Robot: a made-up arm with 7 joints. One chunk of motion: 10 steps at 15 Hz.
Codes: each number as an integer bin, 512 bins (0 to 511) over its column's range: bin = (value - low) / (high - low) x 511, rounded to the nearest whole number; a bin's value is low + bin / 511 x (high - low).
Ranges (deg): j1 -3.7..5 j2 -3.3..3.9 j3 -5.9..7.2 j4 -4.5..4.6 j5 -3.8..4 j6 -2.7..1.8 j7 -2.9..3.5
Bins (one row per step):
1: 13 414 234 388 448 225 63
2: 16 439 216 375 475 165 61
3: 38 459 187 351 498 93 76
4: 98 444 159 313 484 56 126
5: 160 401 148 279 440 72 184
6: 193 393 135 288 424 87 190
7: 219 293 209 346 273 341 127
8: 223 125 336 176 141 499 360
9: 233 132 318 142 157 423 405
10: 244 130 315 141 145 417 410
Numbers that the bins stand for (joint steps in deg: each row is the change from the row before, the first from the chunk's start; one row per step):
1: -3.479 2.533 0.099 2.410 3.038 -0.719 -2.111
2: -3.428 2.886 -0.363 2.178 3.450 -1.247 -2.136
3: -3.053 3.167 -1.106 1.751 3.802 -1.881 -1.948
4: -2.032 2.956 -1.824 1.074 3.588 -2.207 -1.322
5: -0.976 2.350 -2.106 0.468 2.916 -2.066 -0.595
6: -0.414 2.237 -2.439 0.629 2.672 -1.934 -0.520
7: 0.029 0.828 -0.542 1.662 0.367 0.303 -1.309
8: 0.097 -1.539 2.714 -1.366 -1.648 1.694 1.609
9: 0.267 -1.440 2.252 -1.971 -1.404 1.025 2.172
10: 0.454 -1.468 2.175 -1.989 -1.587 0.972 2.235

